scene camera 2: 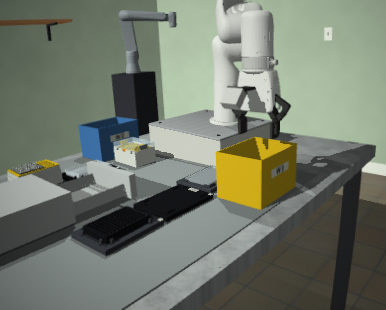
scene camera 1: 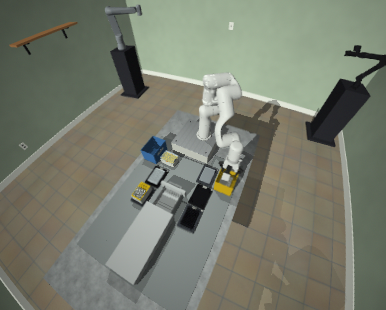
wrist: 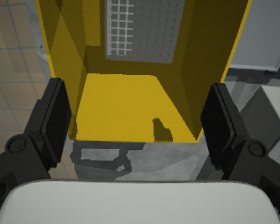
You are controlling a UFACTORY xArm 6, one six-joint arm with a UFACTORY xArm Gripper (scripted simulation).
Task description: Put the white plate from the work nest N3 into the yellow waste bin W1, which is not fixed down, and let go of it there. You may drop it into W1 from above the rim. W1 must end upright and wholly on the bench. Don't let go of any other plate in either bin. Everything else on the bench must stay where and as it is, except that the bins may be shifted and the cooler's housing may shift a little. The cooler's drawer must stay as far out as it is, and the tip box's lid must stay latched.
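Observation:
Scene camera 2 gives me my gripper (scene camera 2: 258,135), plus a yellow bin W1 (scene camera 2: 257,182) and a black nest (scene camera 2: 183,200). It's got a black plate (scene camera 2: 113,225) in it too, along with a blue bin (scene camera 2: 97,144) and a yellow-topped tip box (scene camera 2: 50,171). In scene camera 1 there's a grey cooler (scene camera 1: 133,254). My gripper shows in the wrist view (wrist: 137,97), and the yellow bin W1 is there in the wrist view (wrist: 124,101) as well. The grey cooler is out of frame in the wrist view, and the blue bin is out of frame in the wrist view too.

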